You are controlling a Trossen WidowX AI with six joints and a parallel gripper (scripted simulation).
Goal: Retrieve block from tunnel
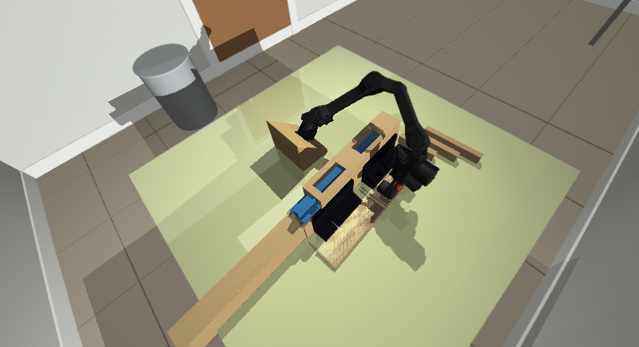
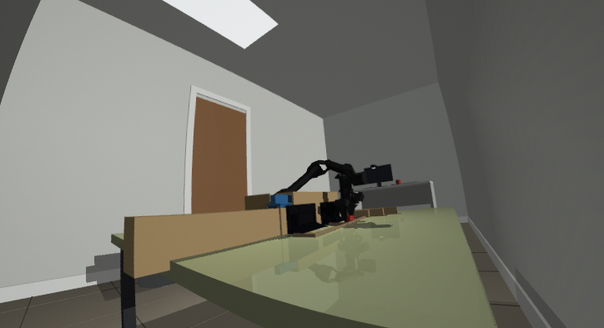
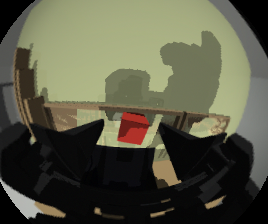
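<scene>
Right now my gripper tip is 90 mm to the left of the low wooden trough and 20 mm above it. Round my gripper tip: covered tunnel 140 mm behind, 290 mm to the right, 60 mm above; red block 10 mm above.
</scene>
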